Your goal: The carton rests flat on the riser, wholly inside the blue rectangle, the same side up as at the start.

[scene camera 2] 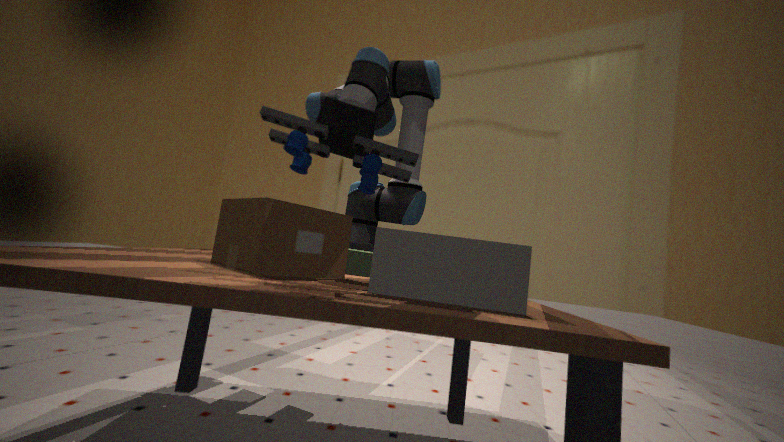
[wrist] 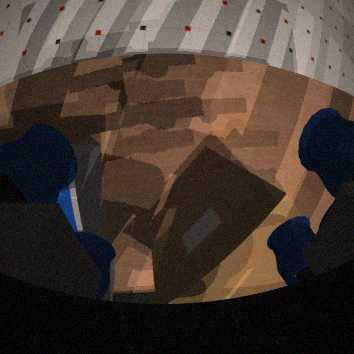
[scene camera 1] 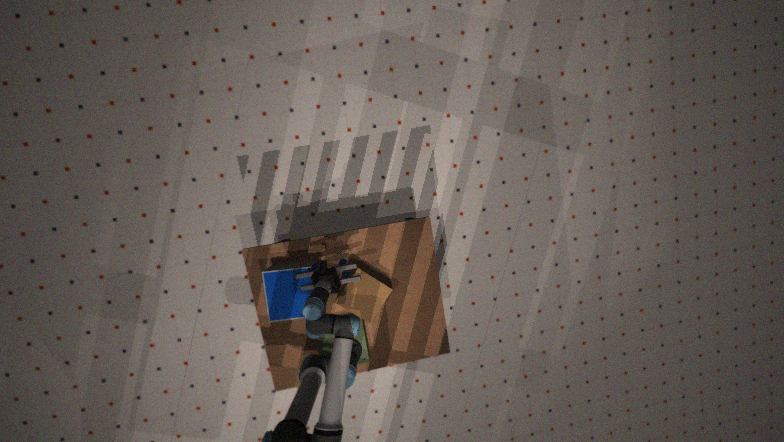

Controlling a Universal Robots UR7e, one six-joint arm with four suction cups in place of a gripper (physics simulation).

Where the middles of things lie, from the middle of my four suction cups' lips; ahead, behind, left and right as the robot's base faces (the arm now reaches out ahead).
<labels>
I see the brown carton (scene camera 2: pixel 259 236) 200 mm behind my suction cup, 110 mm to the right of it and 150 mm below it. Round my suction cup: grey riser (scene camera 2: pixel 489 275): 90 mm behind, 260 mm to the left, 170 mm below.
</labels>
